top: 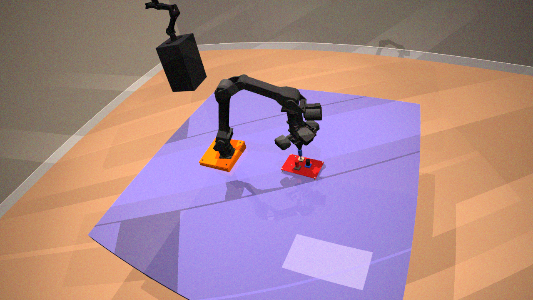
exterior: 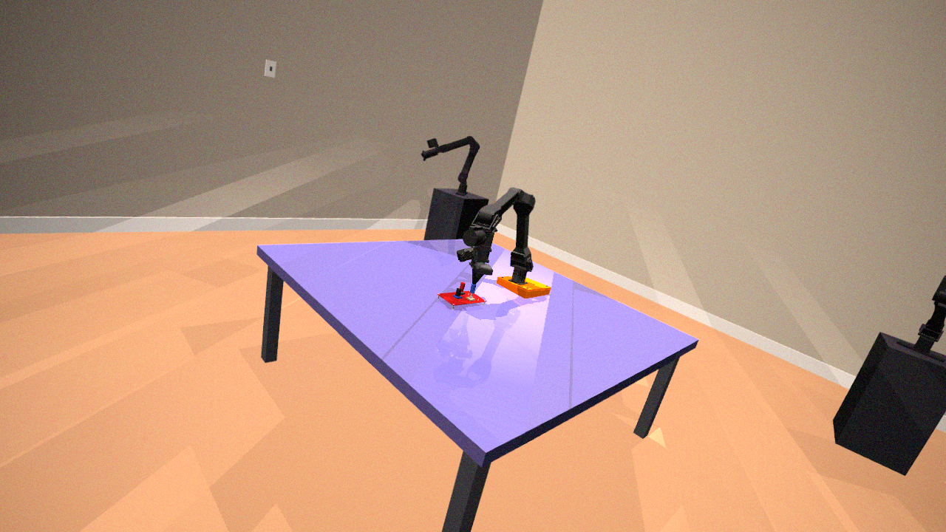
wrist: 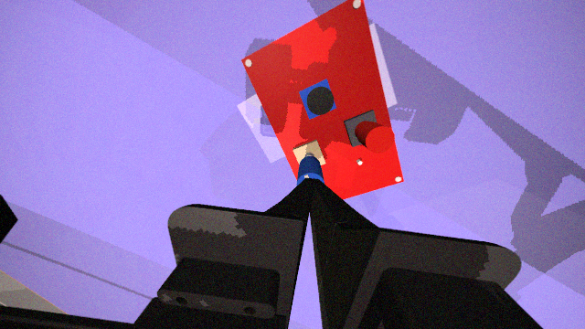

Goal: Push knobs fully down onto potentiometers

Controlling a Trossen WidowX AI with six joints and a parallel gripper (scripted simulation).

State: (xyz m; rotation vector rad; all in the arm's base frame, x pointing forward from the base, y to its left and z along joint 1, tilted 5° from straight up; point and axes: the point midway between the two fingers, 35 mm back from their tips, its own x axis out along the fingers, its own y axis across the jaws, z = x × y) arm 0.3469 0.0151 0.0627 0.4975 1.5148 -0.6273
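The potentiometer with blue knob is 3 cm below my gripper tip. The rest, counted from my gripper tip: grey potentiometer (5 cm to the right, 4 cm below).
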